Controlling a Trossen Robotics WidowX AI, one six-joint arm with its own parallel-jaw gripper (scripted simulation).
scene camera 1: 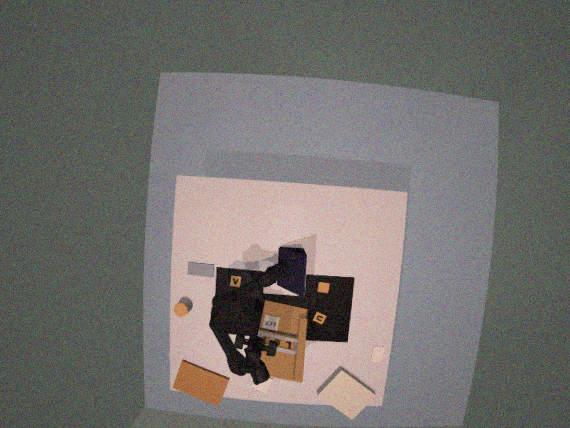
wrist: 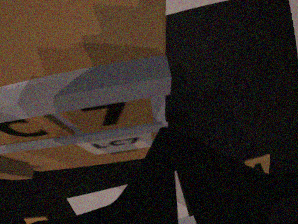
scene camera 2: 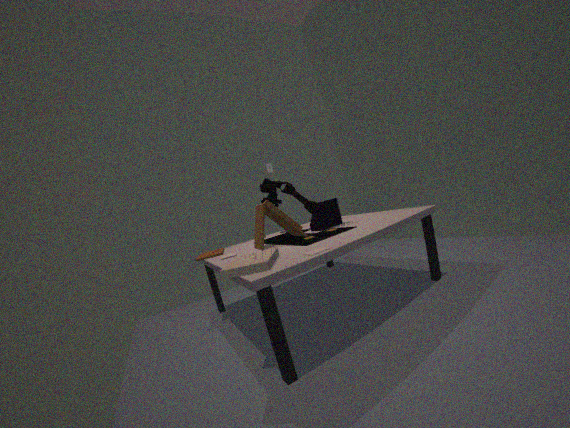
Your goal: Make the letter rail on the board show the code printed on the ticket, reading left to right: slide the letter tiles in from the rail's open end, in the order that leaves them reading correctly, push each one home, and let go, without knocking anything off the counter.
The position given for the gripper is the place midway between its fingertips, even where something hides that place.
The gripper [wrist: 167, 133] is shut, with nothing in its grasp. Further things: a white ticket [wrist: 121, 144] and a black mat [scene camera 1: 244, 316].
The black mat is seen too in the wrist view [wrist: 227, 70] and in scene camera 2 [scene camera 2: 284, 239].
